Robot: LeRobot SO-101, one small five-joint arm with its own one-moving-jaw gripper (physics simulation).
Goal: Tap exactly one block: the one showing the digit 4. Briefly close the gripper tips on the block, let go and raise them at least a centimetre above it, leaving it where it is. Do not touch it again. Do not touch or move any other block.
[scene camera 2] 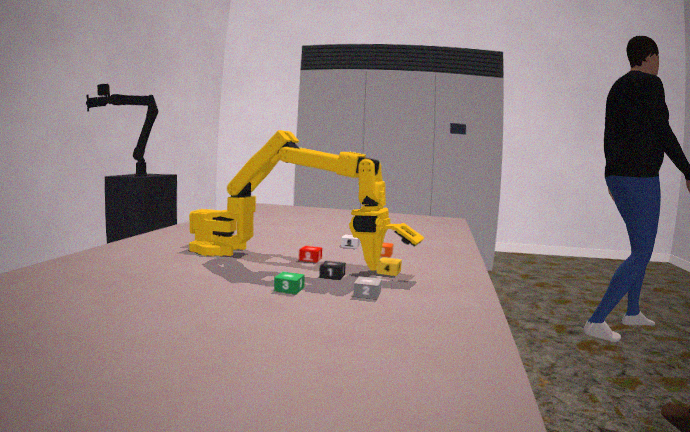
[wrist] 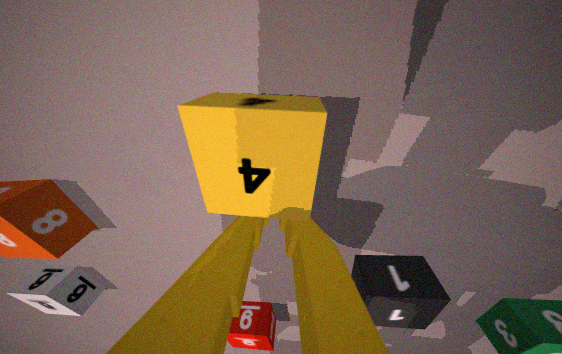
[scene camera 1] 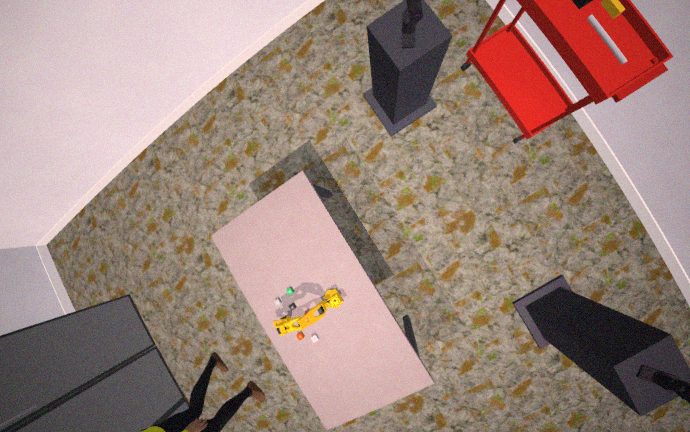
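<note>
The yellow block showing the digit 4 (scene camera 2: 389, 267) (wrist: 255, 140) sits upright on the table. It cannot be made out under the arm in scene camera 1. My gripper (scene camera 2: 375, 268) (wrist: 274, 221) is shut and empty, its two jaw tips almost together. The tips are low, at the arm-side edge of the block and not around it. Whether they touch the block cannot be told. In scene camera 1 the gripper end of the arm lies near the table's long left edge, its tips hidden.
Other blocks: black 1 (scene camera 2: 332, 270) (wrist: 390, 277), grey 2 (scene camera 2: 367, 289), green 3 (scene camera 2: 289, 283) (wrist: 520, 320), red (scene camera 2: 310, 254) (wrist: 255, 320), white (scene camera 2: 349, 241) (scene camera 1: 314, 337) and orange (scene camera 2: 387, 249) (scene camera 1: 300, 335). The pink table (scene camera 1: 274, 228) (scene camera 2: 203, 346) bears them.
</note>
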